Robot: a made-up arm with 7 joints. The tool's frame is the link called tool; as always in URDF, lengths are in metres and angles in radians. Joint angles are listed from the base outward. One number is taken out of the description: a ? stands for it. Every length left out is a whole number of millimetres.
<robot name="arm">
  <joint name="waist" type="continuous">
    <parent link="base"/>
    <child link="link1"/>
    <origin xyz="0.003 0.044 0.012" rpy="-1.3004 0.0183 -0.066"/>
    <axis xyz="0 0 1"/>
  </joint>
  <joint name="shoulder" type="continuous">
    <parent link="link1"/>
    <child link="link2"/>
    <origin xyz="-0.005 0.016 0" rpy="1.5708 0 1.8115"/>
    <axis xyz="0 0 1"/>
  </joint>
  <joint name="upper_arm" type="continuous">
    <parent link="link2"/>
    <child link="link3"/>
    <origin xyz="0.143 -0.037 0" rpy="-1.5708 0 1.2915"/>
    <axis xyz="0 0 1"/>
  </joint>
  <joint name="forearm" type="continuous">
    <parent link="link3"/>
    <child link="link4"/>
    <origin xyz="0.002 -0.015 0" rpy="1.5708 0 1.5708"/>
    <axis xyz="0 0 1"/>
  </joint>
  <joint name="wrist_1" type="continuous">
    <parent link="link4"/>
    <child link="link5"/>
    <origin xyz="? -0.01 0" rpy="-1.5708 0 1.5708"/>
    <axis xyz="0 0 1"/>
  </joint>
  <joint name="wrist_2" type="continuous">
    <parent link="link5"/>
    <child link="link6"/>
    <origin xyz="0 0 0" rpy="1.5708 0 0"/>
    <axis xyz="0 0 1"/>
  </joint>
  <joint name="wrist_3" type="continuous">
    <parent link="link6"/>
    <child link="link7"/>
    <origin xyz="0 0.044 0" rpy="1.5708 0 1.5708"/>
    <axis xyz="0 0 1"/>
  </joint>
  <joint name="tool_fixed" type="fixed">
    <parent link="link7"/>
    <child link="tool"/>
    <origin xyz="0 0 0" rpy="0 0 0"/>
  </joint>
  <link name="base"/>
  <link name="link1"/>
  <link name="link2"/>
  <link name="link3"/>
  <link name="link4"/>
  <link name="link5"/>
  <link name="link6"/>
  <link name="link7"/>
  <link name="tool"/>
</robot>
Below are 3 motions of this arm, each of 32 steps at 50 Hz.
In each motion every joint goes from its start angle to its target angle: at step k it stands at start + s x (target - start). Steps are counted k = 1, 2, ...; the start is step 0. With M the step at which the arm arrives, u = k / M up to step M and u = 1 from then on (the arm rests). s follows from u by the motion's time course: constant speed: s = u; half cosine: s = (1 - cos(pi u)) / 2; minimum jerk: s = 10 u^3 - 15 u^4 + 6 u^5.
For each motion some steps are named. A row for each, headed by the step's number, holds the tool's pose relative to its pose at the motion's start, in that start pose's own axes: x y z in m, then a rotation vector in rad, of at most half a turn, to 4 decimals.
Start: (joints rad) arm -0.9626 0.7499 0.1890 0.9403 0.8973 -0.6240 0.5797
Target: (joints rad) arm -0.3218 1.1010 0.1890 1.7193 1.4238 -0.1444 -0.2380
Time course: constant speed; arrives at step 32
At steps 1, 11, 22, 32:
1: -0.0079 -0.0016 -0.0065 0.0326 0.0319 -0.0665
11: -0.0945 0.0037 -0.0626 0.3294 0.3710 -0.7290
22: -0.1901 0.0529 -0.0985 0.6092 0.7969 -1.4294
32: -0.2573 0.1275 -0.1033 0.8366 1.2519 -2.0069

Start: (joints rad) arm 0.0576 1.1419 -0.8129 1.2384 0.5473 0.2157 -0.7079
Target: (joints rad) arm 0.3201 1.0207 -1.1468 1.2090 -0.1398 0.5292 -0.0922
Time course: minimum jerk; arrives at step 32
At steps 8, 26, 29, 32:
8: 0.0054 -0.0081 0.0033 -0.0222 -0.0007 0.0252
26: 0.0431 -0.0893 0.0186 -0.1755 0.1293 0.1665
29: 0.0445 -0.0939 0.0188 -0.1798 0.1417 0.1710
32: 0.0447 -0.0947 0.0188 -0.1805 0.1439 0.1717

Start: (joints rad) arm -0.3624 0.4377 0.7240 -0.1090 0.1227 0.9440 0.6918
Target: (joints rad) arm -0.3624 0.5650 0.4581 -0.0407 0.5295 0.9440 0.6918
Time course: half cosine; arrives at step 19
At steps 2, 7, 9, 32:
2: -0.0002 -0.0004 0.0004 0.0095 -0.0096 0.0061
7: -0.0023 -0.0039 0.0048 0.1028 -0.1093 0.0690
9: -0.0038 -0.0059 0.0072 0.1557 -0.1700 0.1073
32: -0.0094 -0.0120 0.0147 0.3251 -0.3880 0.2446

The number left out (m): -0.132
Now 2 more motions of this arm.
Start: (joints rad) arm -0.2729 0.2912 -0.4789 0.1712 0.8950 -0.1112 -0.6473
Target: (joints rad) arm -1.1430 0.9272 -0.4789 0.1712 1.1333 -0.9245 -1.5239
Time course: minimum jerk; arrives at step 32
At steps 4, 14, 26, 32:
4: -0.0010 0.0033 -0.0008 0.0252 -0.0003 -0.0086
14: -0.0334 0.0765 -0.0112 0.5744 0.1312 -0.2403
26: -0.1208 0.1681 0.0004 1.1154 0.8054 -0.6656
32: -0.1302 0.1739 0.0026 1.1334 0.8835 -0.7029

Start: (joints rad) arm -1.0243 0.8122 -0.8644 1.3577 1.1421 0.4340 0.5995
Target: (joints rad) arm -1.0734 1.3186 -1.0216 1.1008 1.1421 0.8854 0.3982
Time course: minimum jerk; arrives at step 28
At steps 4, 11, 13, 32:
4: 0.0006 -0.0008 -0.0033 0.0136 0.0129 -0.0018
11: 0.0048 -0.0079 -0.0436 0.1722 0.1713 -0.0227
13: 0.0050 -0.0099 -0.0617 0.2409 0.2439 -0.0317
32: -0.0051 -0.0105 -0.1378 0.5196 0.5677 -0.0638

